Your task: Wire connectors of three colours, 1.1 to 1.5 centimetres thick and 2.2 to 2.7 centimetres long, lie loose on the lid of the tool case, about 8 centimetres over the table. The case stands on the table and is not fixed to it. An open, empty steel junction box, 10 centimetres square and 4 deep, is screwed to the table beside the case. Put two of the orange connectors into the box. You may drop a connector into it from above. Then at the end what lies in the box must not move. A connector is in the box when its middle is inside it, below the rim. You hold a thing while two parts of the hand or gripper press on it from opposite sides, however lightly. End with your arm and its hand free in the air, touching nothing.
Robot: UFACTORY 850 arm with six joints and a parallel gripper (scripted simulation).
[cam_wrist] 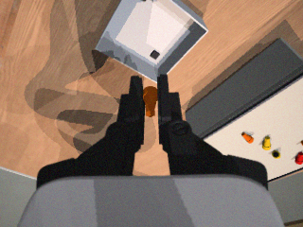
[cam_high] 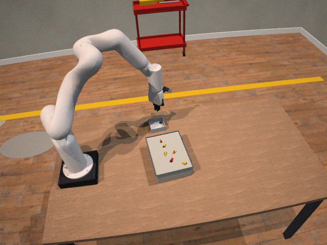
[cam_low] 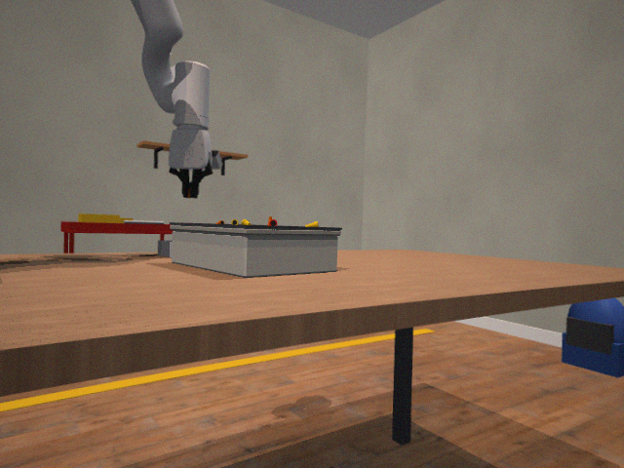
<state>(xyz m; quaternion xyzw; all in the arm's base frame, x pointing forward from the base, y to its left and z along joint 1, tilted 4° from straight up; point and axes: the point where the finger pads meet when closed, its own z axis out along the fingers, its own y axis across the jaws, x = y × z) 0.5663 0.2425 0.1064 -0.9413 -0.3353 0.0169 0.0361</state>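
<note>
Now: the grey tool case 10 mm behind my hand, 310 mm to the right of it and 110 mm below it. Also, from my hand: red connector (10 mm behind, 380 mm to the right, 80 mm below).
</note>
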